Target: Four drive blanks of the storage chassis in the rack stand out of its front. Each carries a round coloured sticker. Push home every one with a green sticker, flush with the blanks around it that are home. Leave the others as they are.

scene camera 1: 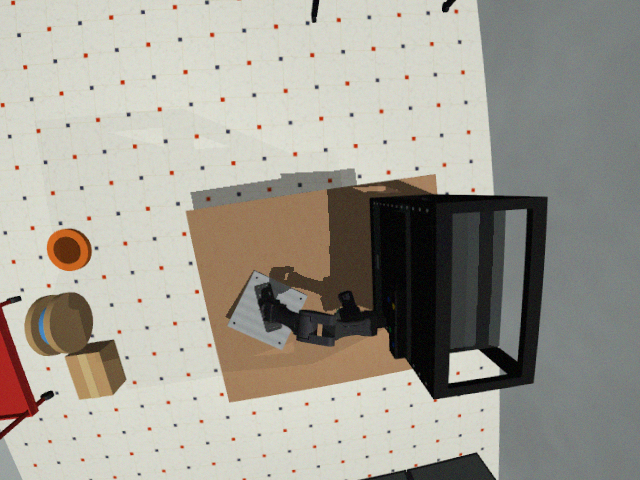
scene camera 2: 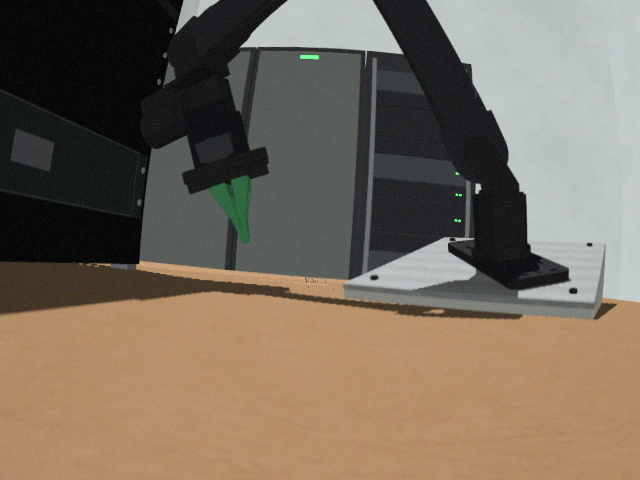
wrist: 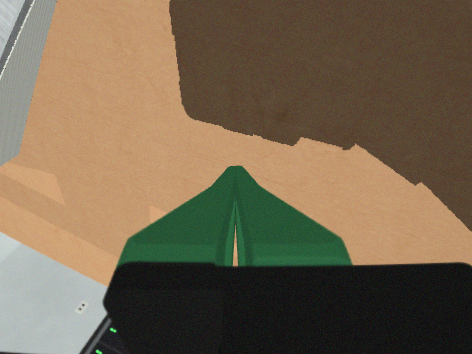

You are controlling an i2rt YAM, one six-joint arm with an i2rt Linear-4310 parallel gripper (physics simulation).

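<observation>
The black rack [scene camera 1: 443,284] [scene camera 2: 77,56] stands at the right in scene camera 1 and at the left in scene camera 2. The storage chassis [scene camera 1: 398,335] shows at its front as a dark edge with tiny blue, yellow and green spots. How far each blank stands out is too small to tell, and the arm hides part of the front. My gripper [scene camera 2: 247,241] [wrist: 235,177] is shut and empty, its green fingers pointing down above the table, apart from the rack. In scene camera 1 the arm mostly covers the fingers. No blank or sticker shows in the wrist view.
The arm stands on a grey metal base plate [scene camera 1: 242,320] [scene camera 2: 413,273] on the wooden table [scene camera 1: 258,232] [scene camera 2: 310,387] [wrist: 115,75]. Grey cabinets [scene camera 2: 310,155] stand behind. An orange ring-shaped object [scene camera 1: 85,249], brown round objects [scene camera 1: 72,322] and a box [scene camera 1: 95,369] are at the left.
</observation>
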